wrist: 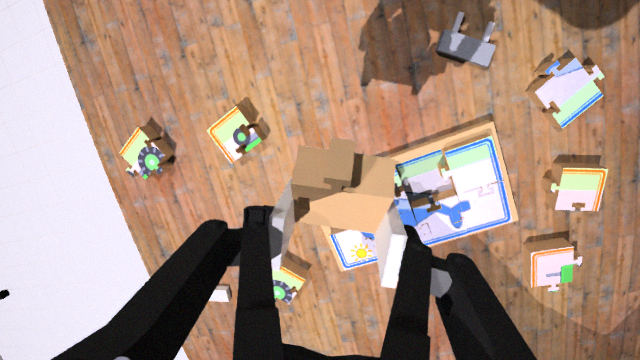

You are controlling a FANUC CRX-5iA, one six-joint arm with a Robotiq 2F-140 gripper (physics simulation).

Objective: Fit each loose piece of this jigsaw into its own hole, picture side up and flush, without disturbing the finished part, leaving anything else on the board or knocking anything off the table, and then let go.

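Observation:
My gripper is shut on a jigsaw piece; its plain tan-brown faces show and its picture is hidden. It hangs over the left part of the jigsaw board, hiding part of it. The board has a tan rim, a blue-bordered picture, a blue shape and a sun at lower left. Dark gaps show near its middle, around a greyish part; whether that part is flush I cannot tell. A loose blue-bordered piece with green and pale areas lies picture up at the upper right, off the board.
Orange-bordered pieces lie at left, upper left, below the gripper, and at right. A grey two-pronged object is at the top. A white block is at lower left. The table edge runs down the left.

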